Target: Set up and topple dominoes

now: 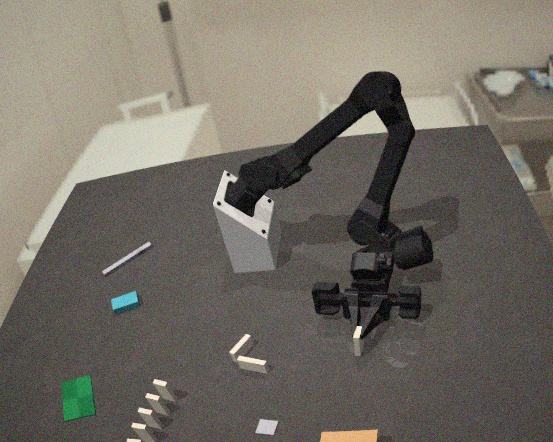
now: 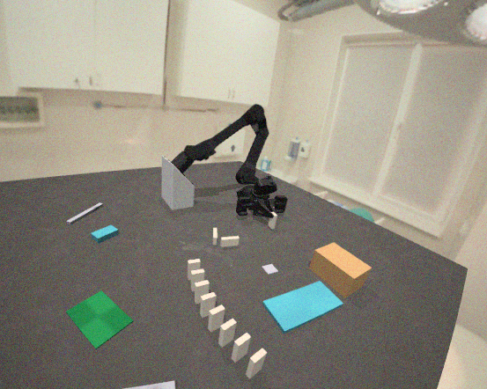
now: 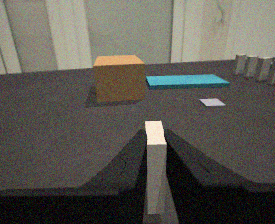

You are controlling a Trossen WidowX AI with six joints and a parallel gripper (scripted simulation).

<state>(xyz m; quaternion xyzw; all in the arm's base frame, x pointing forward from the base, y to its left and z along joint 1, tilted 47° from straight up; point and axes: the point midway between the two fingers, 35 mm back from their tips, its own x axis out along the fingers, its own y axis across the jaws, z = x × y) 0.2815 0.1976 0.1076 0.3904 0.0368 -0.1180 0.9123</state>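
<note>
Right now the small lilac tile is 14 cm ahead of my gripper tip, 14 cm to the right of it and 5 cm below it. From my gripper tip the other things lie so: flat cyan plate: 27 cm ahead, 16 cm to the right, 4 cm below; orange block: 26 cm ahead, 2 cm to the right, 2 cm below; small cyan block: 17 cm behind, 47 cm to the right, 4 cm below.
</note>
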